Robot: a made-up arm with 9 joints. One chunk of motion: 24 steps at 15 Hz.
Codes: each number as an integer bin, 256 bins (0 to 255) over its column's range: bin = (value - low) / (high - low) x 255, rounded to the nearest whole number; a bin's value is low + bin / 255 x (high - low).
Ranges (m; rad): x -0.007..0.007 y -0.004..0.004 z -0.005..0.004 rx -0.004..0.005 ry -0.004..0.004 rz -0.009..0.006
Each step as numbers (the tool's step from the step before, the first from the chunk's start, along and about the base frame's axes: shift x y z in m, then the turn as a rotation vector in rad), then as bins.
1 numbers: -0.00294 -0.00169 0.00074 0.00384 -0.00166 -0.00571
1 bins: 74 74 163 222 75 56
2 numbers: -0.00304 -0.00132 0.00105 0.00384 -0.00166 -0.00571
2 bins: 72 85 171 222 75 56
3 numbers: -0.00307 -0.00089 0.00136 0.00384 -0.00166 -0.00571
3 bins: 72 99 180 222 75 56
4 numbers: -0.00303 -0.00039 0.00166 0.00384 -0.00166 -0.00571
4 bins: 72 115 189 222 75 56
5 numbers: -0.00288 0.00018 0.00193 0.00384 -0.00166 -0.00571
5 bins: 75 133 196 222 75 56
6 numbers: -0.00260 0.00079 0.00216 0.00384 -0.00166 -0.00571
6 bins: 80 153 203 222 75 56
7 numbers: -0.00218 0.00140 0.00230 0.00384 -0.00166 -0.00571
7 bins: 88 172 207 222 75 56
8 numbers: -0.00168 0.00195 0.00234 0.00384 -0.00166 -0.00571
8 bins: 97 190 208 222 75 56
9 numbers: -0.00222 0.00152 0.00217 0.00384 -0.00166 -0.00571
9 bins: 87 176 203 222 75 56
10 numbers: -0.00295 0.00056 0.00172 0.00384 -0.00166 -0.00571
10 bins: 74 145 190 222 75 56
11 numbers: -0.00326 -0.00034 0.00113 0.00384 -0.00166 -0.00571
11 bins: 68 117 174 222 75 56
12 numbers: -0.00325 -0.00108 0.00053 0.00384 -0.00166 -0.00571
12 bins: 68 93 157 222 75 56
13 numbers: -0.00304 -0.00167 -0.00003 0.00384 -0.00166 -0.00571
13 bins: 72 74 141 222 75 56
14 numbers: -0.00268 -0.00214 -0.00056 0.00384 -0.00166 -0.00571
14 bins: 79 59 126 222 75 56
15 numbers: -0.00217 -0.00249 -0.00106 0.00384 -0.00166 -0.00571
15 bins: 88 48 112 222 75 56
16 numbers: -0.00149 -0.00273 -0.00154 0.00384 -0.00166 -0.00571
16 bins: 100 40 98 222 75 56
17 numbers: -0.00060 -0.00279 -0.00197 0.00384 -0.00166 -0.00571
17 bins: 117 39 86 222 75 56
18 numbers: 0.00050 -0.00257 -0.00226 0.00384 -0.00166 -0.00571
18 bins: 137 46 78 222 75 56
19 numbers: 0.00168 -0.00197 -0.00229 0.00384 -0.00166 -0.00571
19 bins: 158 65 77 222 75 56
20 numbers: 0.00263 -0.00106 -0.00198 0.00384 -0.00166 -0.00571
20 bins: 175 94 86 222 75 56
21 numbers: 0.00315 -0.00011 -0.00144 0.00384 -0.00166 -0.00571
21 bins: 185 124 101 222 75 56
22 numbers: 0.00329 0.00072 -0.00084 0.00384 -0.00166 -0.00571
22 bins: 187 150 118 222 75 56
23 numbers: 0.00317 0.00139 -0.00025 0.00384 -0.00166 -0.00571
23 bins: 185 172 135 222 75 56
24 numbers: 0.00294 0.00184 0.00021 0.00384 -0.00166 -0.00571
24 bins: 181 186 148 222 75 56
